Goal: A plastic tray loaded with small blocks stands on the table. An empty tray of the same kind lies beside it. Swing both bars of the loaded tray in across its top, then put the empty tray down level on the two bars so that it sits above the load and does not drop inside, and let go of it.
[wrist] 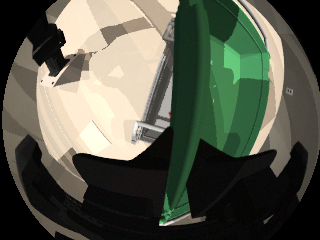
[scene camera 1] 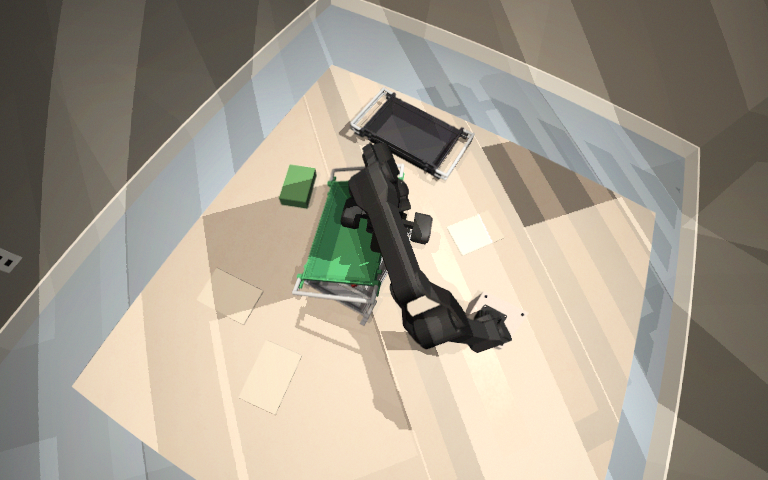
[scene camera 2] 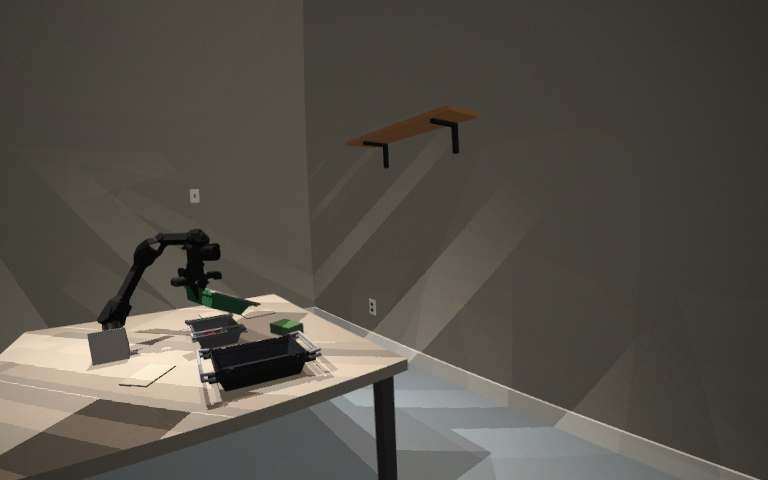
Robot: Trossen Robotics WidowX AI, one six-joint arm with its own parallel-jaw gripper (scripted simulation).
Observation:
In view: the gripper point(scene camera 1: 383, 237), a green tray point(scene camera 1: 338, 254) and a green block point(scene camera 1: 297, 189).
The green tray is seen too in the wrist view point(wrist: 220, 85) and in scene camera 2 point(scene camera 2: 210, 298). The gripper also shows in the wrist view point(wrist: 174, 131) and in scene camera 2 point(scene camera 2: 199, 300). The wrist view misses the green block, which is hidden by the green tray.

